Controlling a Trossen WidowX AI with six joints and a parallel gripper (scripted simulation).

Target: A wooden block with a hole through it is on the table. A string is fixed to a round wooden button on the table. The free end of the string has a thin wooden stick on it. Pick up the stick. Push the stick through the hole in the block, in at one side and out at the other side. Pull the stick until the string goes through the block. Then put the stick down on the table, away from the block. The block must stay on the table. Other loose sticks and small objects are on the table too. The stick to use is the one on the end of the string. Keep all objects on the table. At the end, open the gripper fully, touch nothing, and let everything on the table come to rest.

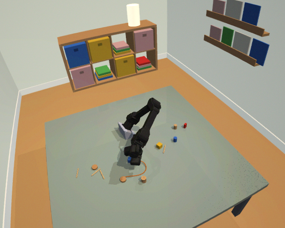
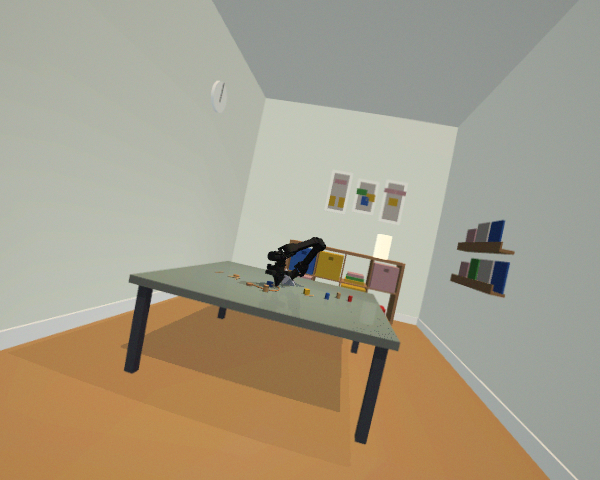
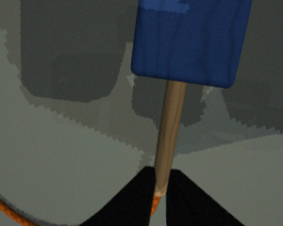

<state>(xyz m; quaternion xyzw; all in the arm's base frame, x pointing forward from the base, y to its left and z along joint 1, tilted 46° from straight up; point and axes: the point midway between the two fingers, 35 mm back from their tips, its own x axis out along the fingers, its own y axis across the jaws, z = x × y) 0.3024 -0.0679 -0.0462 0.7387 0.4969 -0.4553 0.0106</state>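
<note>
The thin wooden stick is 1 cm to the right of my gripper tip and 1 cm behind it. From my gripper tip the other things lie so: blue cube: 4 cm to the right, 4 cm behind; then yellow cube: 19 cm to the left, 3 cm behind; then round wooden button: 16 cm to the right, 6 cm ahead, 1 cm below.
</note>
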